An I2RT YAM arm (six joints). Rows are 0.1 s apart.
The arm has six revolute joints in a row. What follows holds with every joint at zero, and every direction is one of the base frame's.
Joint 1 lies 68 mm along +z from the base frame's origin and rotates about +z.
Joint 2 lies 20 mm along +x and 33.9 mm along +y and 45.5 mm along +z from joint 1 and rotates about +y.
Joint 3 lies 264 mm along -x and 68.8 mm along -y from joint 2 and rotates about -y.
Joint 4 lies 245 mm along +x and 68.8 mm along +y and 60 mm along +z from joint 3 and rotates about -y.
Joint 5 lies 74 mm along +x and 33.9 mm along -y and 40.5 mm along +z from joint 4 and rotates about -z.
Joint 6 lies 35.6 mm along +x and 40.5 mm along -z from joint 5 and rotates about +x.
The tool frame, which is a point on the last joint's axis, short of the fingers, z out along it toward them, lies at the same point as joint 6; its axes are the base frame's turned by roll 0, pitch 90 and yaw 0 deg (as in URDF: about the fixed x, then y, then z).
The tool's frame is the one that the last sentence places.
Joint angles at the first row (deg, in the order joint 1, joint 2, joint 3, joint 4, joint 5, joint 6):
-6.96, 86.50, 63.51, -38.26, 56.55, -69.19
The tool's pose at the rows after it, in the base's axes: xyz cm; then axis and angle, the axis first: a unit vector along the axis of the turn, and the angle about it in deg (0 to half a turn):
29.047 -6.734 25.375 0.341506 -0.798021 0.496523 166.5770
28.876 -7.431 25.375 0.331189 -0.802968 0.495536 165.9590
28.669 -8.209 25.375 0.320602 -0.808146 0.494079 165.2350
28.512 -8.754 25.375 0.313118 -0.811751 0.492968 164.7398
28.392 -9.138 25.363 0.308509 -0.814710 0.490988 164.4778
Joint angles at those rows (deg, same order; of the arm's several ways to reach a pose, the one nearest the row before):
-7.33, 86.50, 63.48, -39.05, 56.60, -68.92
-8.71, 86.50, 63.48, -39.05, 56.60, -68.80
-10.26, 86.50, 63.48, -39.03, 56.55, -68.79
-11.35, 86.50, 63.49, -39.00, 56.51, -68.80
-12.14, 86.50, 63.48, -39.02, 56.29, -68.80

